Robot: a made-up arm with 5 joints.
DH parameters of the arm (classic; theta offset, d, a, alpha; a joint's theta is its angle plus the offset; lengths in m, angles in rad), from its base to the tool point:
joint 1: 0 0.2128 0 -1.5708
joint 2: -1.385 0 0.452 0
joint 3: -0.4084 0 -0.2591 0
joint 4: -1.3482 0 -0.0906 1.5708
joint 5: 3.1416 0.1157 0 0
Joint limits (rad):
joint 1: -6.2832..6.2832
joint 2: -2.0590..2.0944
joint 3: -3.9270..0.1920
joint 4: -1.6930..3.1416
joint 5: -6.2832..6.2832
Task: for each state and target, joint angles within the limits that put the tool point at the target. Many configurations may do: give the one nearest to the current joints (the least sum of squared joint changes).
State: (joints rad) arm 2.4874 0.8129 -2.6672 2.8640 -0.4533
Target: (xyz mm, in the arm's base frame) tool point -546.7 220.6 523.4
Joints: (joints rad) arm 2.7581 0.7448 -2.8686 2.4980 -0.4533
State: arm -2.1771 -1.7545 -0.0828 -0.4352 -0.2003
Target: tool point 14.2 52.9 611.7
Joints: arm -1.8330 -1.2221 -0.2995 -0.3884 -0.2003
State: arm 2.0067 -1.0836 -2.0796 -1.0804 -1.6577
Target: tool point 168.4 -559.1 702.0
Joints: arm 1.8634 -1.1156 -2.1070 -1.0197 -1.6577
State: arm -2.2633 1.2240 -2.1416 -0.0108 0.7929
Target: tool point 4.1 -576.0 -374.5
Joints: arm -1.5637 1.9309 -2.0767 0.0943 0.7929
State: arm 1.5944 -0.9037 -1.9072 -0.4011 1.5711
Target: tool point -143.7 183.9 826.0
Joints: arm 2.2341 -0.4349 -1.1529 -0.2030 1.5711
